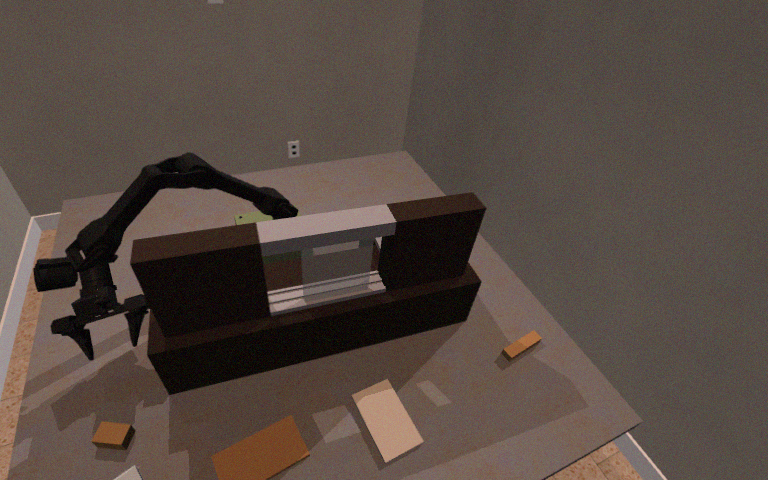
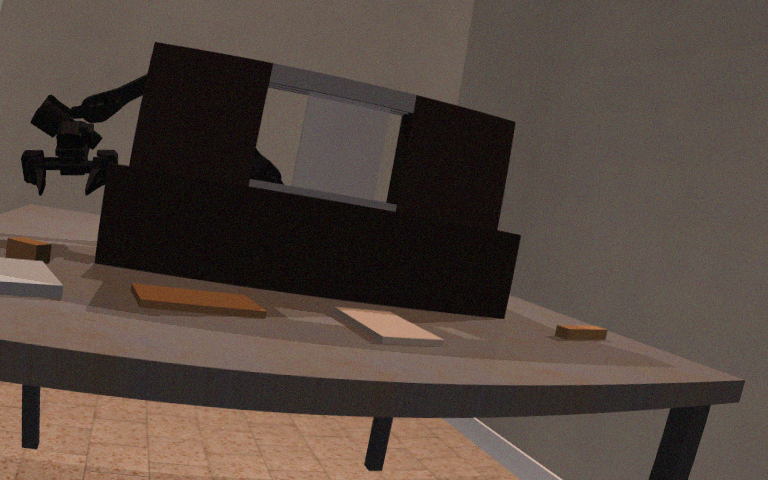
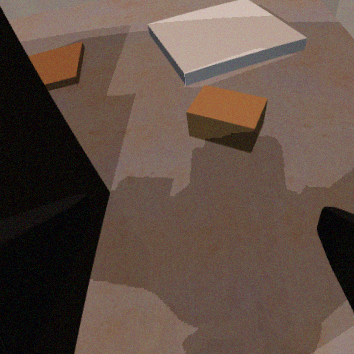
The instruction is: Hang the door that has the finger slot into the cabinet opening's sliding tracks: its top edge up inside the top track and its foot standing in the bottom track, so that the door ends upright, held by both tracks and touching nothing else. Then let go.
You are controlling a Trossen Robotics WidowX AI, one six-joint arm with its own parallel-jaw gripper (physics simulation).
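Places are measured from the arm's base along level axes (x ahead, y left, z up), in metres.
Where they show: gripper, fingertip midpoint: [image 1: 113,353] [image 2: 62,193] [image 3: 205,213].
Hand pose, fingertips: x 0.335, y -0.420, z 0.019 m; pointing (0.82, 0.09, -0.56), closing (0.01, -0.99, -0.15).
Observation:
Each offset is from my fingertips to the centre of the thing. "pt": to the spot under its first point.
The dark cabinet {pt dx +0.078, dy +0.421, dz -0.017 m} [image 1: 317,339] [image 2: 305,249] stands upright with an opening between a pale top track {dx +0.017, dy +0.461, dz +0.263 m} [image 1: 328,227] [image 2: 345,88] and a grooved bottom track {pt dx +0.036, dy +0.458, dz +0.085 m} [image 1: 328,294] [image 2: 322,195]. A grey panel {dx +0.029, dy +0.479, dz +0.163 m} [image 1: 334,268] [image 2: 339,147] shows upright in the opening. An orange panel {dx +0.264, dy +0.257, dz -0.095 m} [image 1: 263,447] [image 2: 195,298] [image 3: 62,64], a cream panel {dx +0.271, dy +0.527, dz -0.095 m} [image 1: 387,421] [image 2: 387,324] and a thick white panel {dx +0.311, dy -0.019, dz -0.092 m} [image 1: 130,474] [image 2: 28,277] [image 3: 225,42] lie flat. I cannot make out a finger slot on any panel. My gripper [image 1: 113,351] [image 2: 64,194] [image 3: 205,213] is open and empty, pointing down beside the cabinet's left end, above the table.
A small orange block {dx +0.139, dy -0.016, dz -0.085 m} [image 1: 112,431] [image 2: 25,249] [image 3: 227,107] lies near the white panel. An orange bar {dx +0.208, dy +0.940, dz -0.090 m} [image 1: 522,344] [image 2: 580,332] lies at the right. A green piece [image 1: 252,218] is partly hidden behind the cabinet, where the arm stands. The table's edge [image 2: 396,399] runs along the front.

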